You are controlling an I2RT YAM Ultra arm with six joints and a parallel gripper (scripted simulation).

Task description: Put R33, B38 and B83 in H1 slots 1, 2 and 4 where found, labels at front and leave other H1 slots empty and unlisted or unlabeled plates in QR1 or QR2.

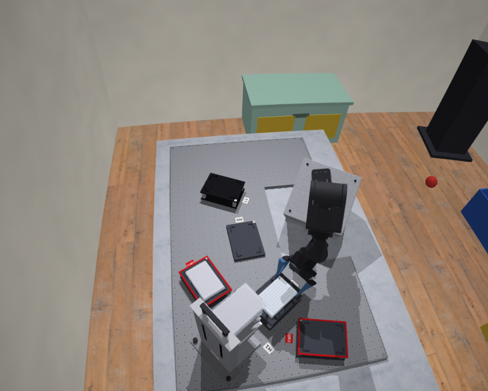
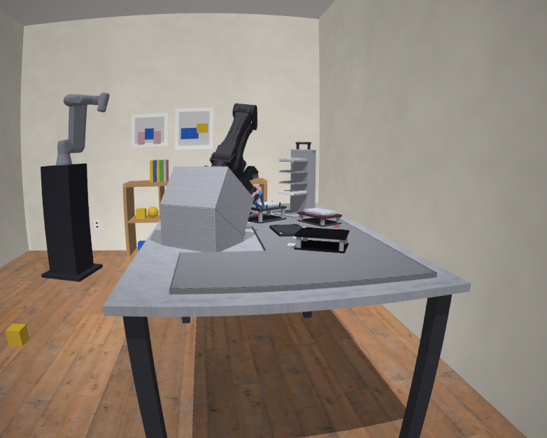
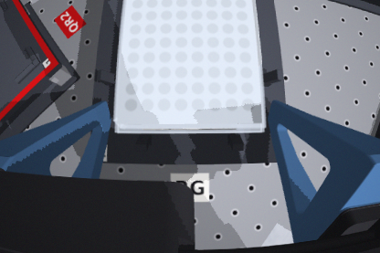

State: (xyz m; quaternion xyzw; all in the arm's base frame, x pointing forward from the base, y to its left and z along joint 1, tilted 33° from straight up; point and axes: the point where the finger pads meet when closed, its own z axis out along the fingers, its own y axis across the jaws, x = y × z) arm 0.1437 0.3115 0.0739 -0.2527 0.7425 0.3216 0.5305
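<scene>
Right now the regrip nest RG is 4 cm ahead of my hand, 4 cm to the left of it and 1 cm below it. From my hand the other things lie so: H1 deck label: 5 cm ahead, 20 cm to the left, 7 cm below; RG label: 3 cm behind, 4 cm to the right, 7 cm below; quarantine nest QR2: 12 cm behind, 17 cm to the left, 3 cm below.
</scene>
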